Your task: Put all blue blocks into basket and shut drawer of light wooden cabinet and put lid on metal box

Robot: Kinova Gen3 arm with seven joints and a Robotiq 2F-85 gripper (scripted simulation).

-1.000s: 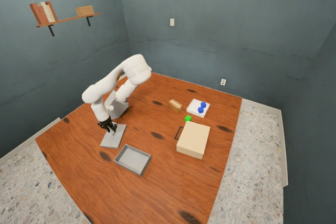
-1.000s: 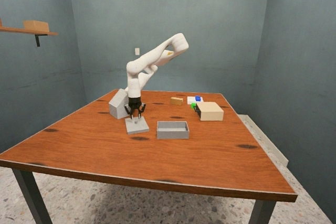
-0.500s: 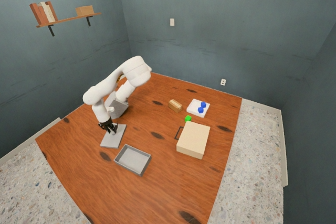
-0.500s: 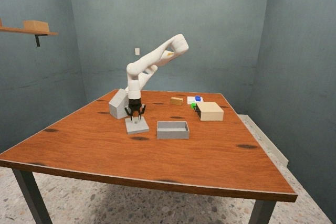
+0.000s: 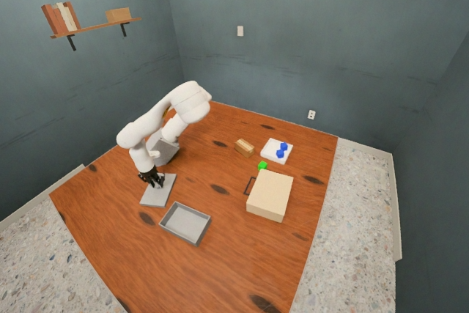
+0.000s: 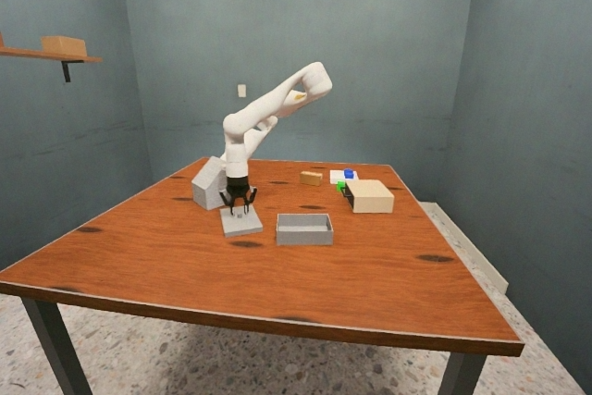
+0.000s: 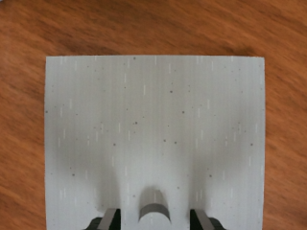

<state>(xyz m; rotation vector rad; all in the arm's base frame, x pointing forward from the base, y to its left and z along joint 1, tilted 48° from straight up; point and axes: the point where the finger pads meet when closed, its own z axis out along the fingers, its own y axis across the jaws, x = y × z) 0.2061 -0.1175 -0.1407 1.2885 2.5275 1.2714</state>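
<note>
The metal lid is 3 cm below my hand. From my hand the other things lie so: small box (51 cm to the left, 8 cm ahead, 1 cm below); red block (51 cm to the left, 11 cm ahead, 3 cm below); grey metal box (25 cm ahead, 2 cm to the left, 2 cm below).
</note>
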